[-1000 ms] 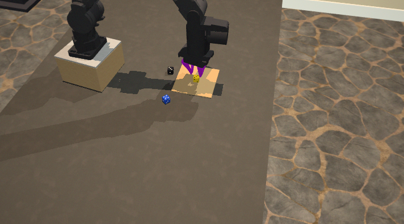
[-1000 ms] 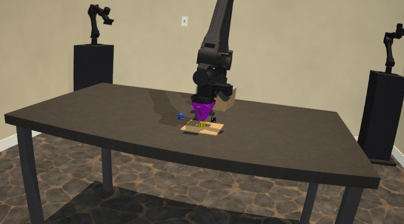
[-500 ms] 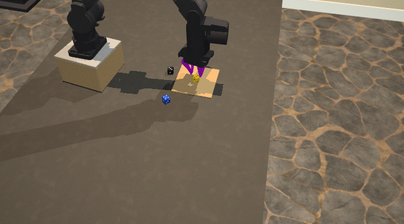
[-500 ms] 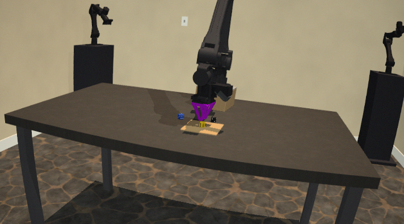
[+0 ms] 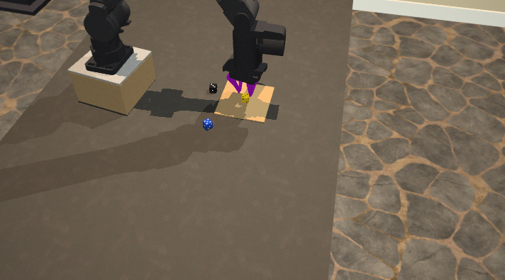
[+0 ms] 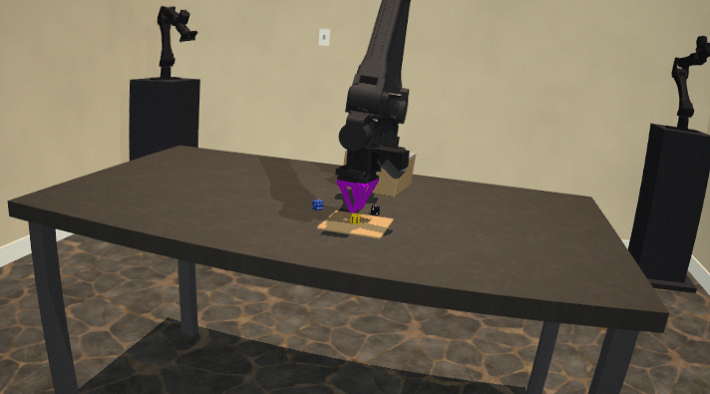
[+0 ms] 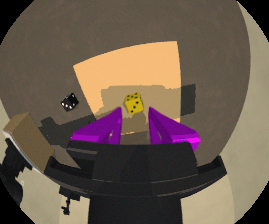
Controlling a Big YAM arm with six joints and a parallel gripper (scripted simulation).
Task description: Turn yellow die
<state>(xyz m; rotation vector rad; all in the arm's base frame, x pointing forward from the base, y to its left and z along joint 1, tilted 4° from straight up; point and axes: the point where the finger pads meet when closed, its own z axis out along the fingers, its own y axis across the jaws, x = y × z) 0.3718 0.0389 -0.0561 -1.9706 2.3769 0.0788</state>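
The yellow die lies 3 cm below my hand. The rest, counted from my hand: orange mat (4 cm below); blue die (7 cm behind, 11 cm to the right, 3 cm below); black die (10 cm behind, 2 cm to the left, 3 cm below).
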